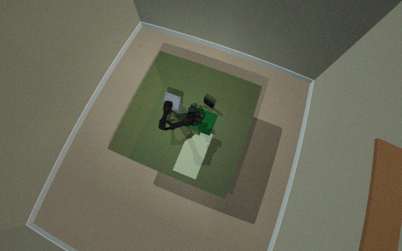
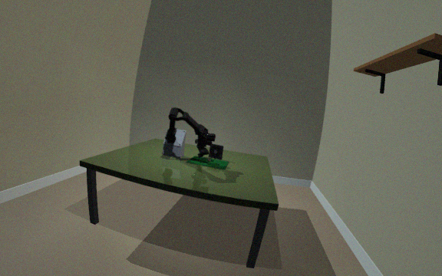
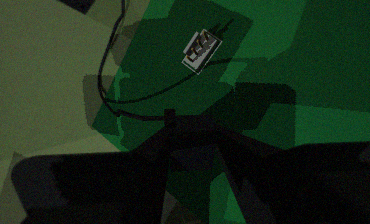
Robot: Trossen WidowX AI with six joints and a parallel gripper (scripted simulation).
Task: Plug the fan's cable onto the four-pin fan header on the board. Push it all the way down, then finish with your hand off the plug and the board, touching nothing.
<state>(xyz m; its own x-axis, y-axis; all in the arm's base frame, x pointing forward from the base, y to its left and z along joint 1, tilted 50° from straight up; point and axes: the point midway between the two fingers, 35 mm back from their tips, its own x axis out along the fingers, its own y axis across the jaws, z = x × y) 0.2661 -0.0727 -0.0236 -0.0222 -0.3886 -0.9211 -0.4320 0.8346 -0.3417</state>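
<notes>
The four-pin header lies 60 mm ahead of my gripper tip, 50 mm below it and 40 mm to the left of it. Round my gripper tip: green board (60 mm below, 60 mm ahead, 10 mm to the right); black fan (170 mm to the left, 90 mm ahead, 10 mm above); dark plug (10 mm behind).
</notes>
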